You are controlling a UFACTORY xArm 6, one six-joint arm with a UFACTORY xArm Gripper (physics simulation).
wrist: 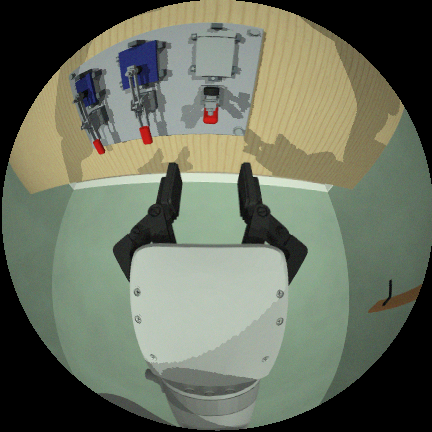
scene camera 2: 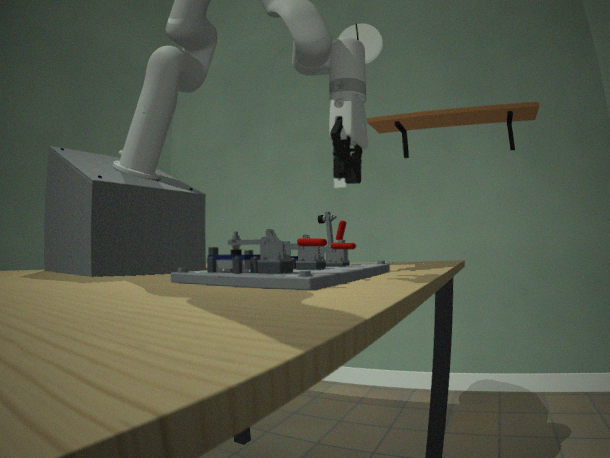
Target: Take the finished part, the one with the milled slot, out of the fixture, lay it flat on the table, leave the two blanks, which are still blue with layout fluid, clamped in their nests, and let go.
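Places are measured from the arm's base along level axes (x left, y up, z ahead), in millimetres.
Pixels of known places: gripper, fingertip midpoint: point(wrist: 209, 171) point(scene camera 2: 347, 180); arm's base, origin of the base link: point(scene camera 2: 136, 171).
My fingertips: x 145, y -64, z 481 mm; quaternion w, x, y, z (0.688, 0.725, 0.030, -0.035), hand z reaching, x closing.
Observation:
Ahead of a thing's pixels: the offset from my fingertips to its top centre. Level surfaces: height alone.
My gripper point(scene camera 2: 347, 181) point(wrist: 209, 171) is partly open and empty, high above the table and the fixture. In the wrist view the fixture plate @(dx -115, dy -160, dz -50 mm) point(scene camera 2: 240, 281) point(wrist: 176, 60) lies beyond the fingertips. A pale grey square part @(dx -8, dy -144, dz -109 mm) point(wrist: 215, 55) lies in the right nest; no slot can be made out on it. Its clamp @(dx -4, dy -57, dz -40 mm) point(scene camera 2: 329, 230) point(wrist: 211, 104) stands open with the arm raised. A larger blue blank @(dx -118, dy -139, dz -97 mm) point(wrist: 148, 60) sits in the middle nest and a smaller blue blank @(dx -227, dy -134, dz -85 mm) point(wrist: 91, 94) in the left nest, each under a lowered clamp arm.
Red clamp handles point(scene camera 2: 312, 242) point(wrist: 146, 135) stick out on the near side of the fixture in the wrist view. The wooden table @(dy -175 mm) point(scene camera 2: 125, 340) point(wrist: 305, 100) carries the fixture. The grey robot pedestal point(scene camera 2: 145, 230) stands behind left in the scene view. A wall shelf point(scene camera 2: 455, 117) is at the right.

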